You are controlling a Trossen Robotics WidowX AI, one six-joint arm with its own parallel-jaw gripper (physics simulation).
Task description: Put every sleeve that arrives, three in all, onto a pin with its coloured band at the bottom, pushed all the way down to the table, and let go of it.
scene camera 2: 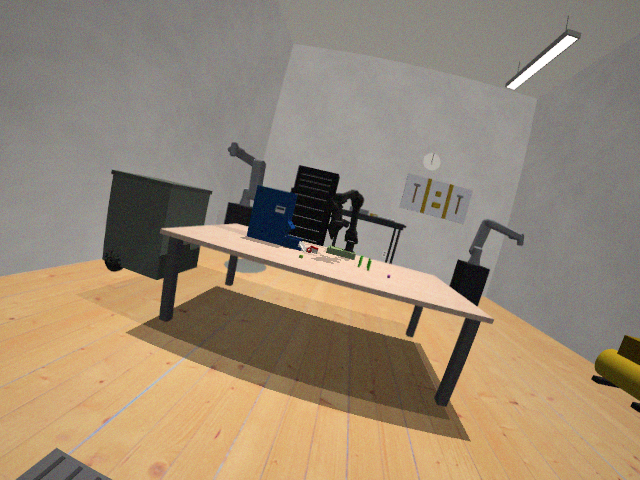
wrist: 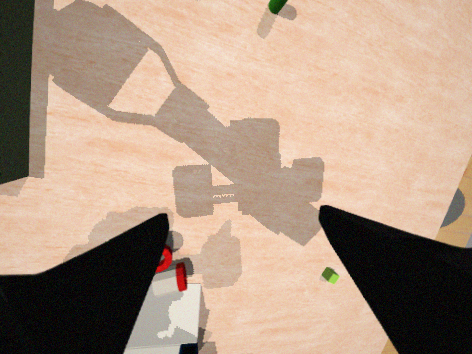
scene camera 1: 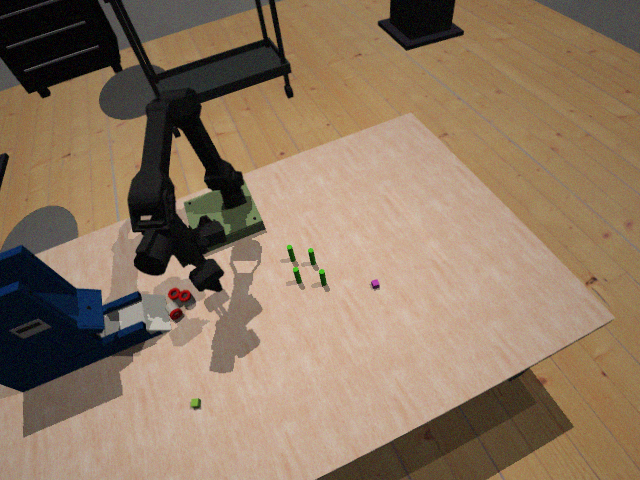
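Observation:
Three pale sleeves with red bands are at the chute's outlet. Two sleeves [scene camera 1: 174,293] [scene camera 1: 184,296] seem to stand with red ends up; one red ring [wrist: 165,259] shows beside a finger. The third sleeve [scene camera 1: 176,314] [wrist: 181,276] lies on its side, its red end away from the chute. Four bare green pins [scene camera 1: 291,253] [scene camera 1: 311,256] [scene camera 1: 296,275] [scene camera 1: 322,277] stand on the table; one pin [wrist: 276,6] shows at the wrist view's top. My gripper [scene camera 1: 211,268] [scene camera 2: 333,241] [wrist: 244,216] is open and empty above the table, between sleeves and pins. Its left finger hides part of the sleeves.
A blue feeder [scene camera 1: 46,330] [scene camera 2: 271,217] with a pale chute [scene camera 1: 157,310] [wrist: 185,315] stands beside the sleeves. A lime cube [scene camera 1: 195,403] [wrist: 330,275] and a magenta cube [scene camera 1: 375,284] [scene camera 2: 388,276] lie on the table. The arm's green base [scene camera 1: 248,217] is at the back edge.

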